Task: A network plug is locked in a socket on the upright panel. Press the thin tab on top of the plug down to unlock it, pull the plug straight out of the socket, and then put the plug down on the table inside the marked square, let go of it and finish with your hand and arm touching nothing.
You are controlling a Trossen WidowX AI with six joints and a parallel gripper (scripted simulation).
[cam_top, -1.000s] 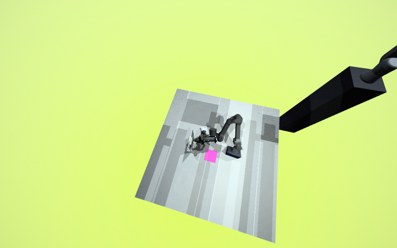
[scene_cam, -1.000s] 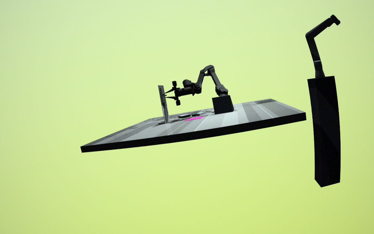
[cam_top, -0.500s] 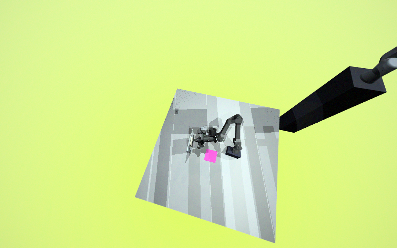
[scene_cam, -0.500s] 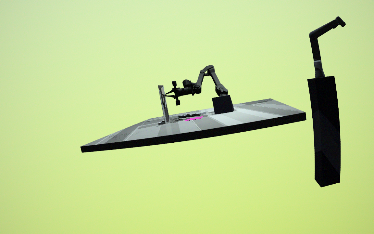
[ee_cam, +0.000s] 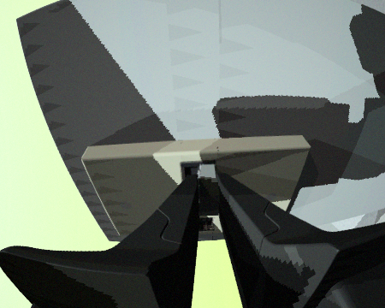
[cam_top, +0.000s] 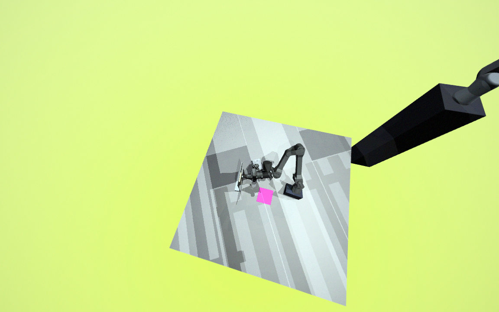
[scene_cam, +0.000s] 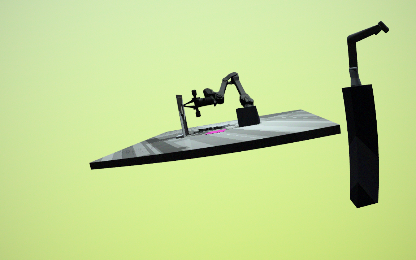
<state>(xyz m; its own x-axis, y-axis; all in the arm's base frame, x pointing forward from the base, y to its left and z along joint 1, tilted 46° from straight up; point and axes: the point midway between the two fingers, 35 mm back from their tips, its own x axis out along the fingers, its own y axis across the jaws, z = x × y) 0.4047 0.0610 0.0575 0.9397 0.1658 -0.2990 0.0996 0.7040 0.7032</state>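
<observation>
The pink marked square is 200 mm behind my gripper tip, 70 mm to the left of it and 200 mm below it. From my gripper tip the other things lie so: upright panel: 20 mm ahead, 10 mm to the left, 70 mm below; then grey network plug: right at my gripper tip.
</observation>
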